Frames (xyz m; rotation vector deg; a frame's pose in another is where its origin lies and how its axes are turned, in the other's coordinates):
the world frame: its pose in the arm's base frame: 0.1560 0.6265 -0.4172 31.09 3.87 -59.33
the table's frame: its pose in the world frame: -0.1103 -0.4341 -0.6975 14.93 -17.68 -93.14
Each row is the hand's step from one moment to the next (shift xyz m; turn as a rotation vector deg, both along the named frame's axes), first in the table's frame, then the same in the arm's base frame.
Working: the table's frame: its pose in the arm's base frame: -0.1246 0.8642 -1.1601 28.79 5.73 -156.50

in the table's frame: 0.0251 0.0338 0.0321 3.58 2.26 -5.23
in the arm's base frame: -0.0203 -0.0442 0.0209 -0.57 -2.62 -6.17
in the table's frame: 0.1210 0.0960 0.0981 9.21 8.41 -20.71
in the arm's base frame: -0.1033 -0.1432 0.0481 1.87 -8.19 -22.67
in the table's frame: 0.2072 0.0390 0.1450 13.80 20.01 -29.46
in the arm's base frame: -0.2146 -0.1252 0.0614 4.95 -19.39 -32.53
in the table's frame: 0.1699 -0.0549 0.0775 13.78 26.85 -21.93
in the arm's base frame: -0.1936 -0.0161 0.0120 4.94 -26.76 -25.52
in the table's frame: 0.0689 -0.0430 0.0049 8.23 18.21 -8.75
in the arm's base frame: -0.0772 0.0163 -0.0198 2.30 -18.59 -11.19
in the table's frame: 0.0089 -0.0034 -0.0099 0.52 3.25 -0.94
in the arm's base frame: -0.0057 0.0015 -0.0124 1.03 -3.08 -1.08
